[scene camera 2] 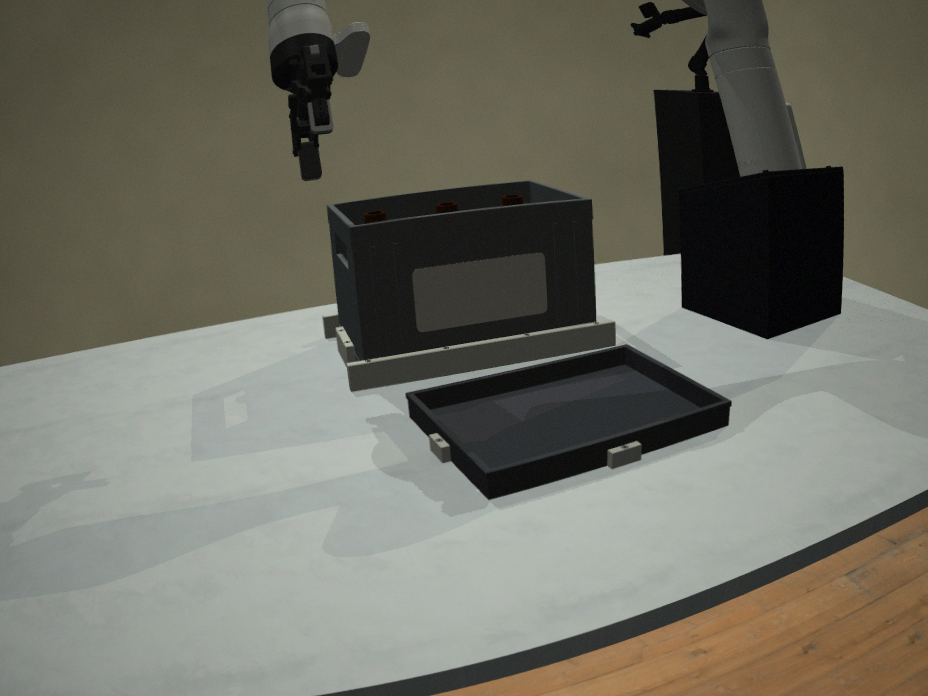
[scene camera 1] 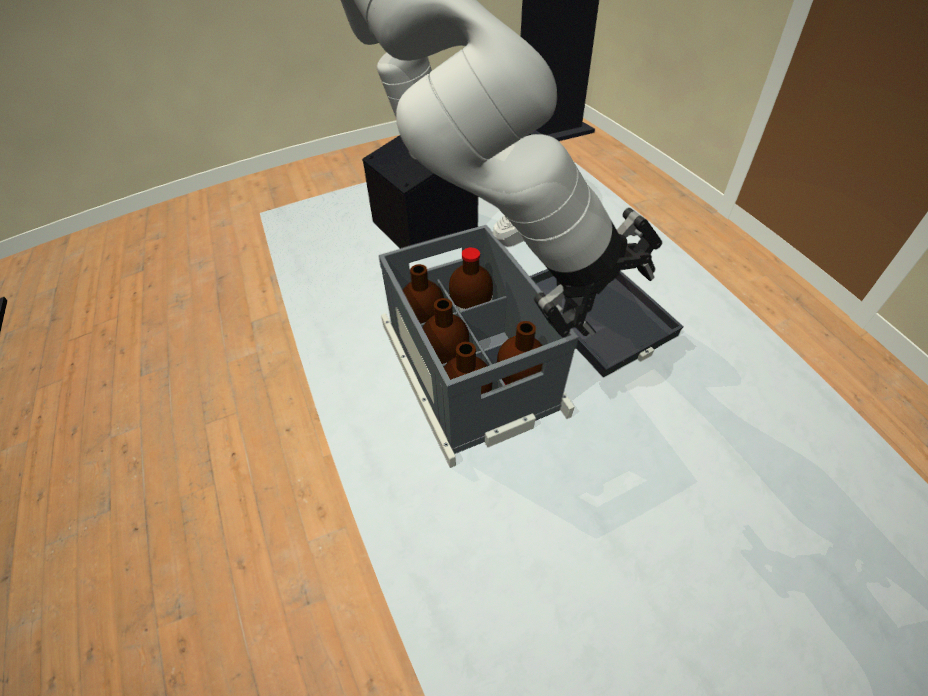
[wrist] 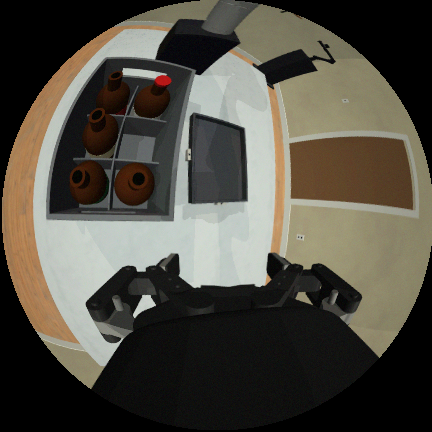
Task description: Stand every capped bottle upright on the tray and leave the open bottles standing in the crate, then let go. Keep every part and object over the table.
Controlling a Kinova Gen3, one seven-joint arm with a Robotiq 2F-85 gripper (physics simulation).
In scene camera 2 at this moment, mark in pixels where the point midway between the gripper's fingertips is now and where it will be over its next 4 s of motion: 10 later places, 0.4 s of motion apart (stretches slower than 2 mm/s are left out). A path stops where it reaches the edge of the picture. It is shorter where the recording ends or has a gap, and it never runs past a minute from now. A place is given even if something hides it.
The gripper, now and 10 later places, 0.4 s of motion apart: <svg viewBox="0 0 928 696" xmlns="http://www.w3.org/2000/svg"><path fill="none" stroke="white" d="M317 156L316 160L315 159L316 156L316 156L316 156L402 121L483 99L492 96L526 103L533 116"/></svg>
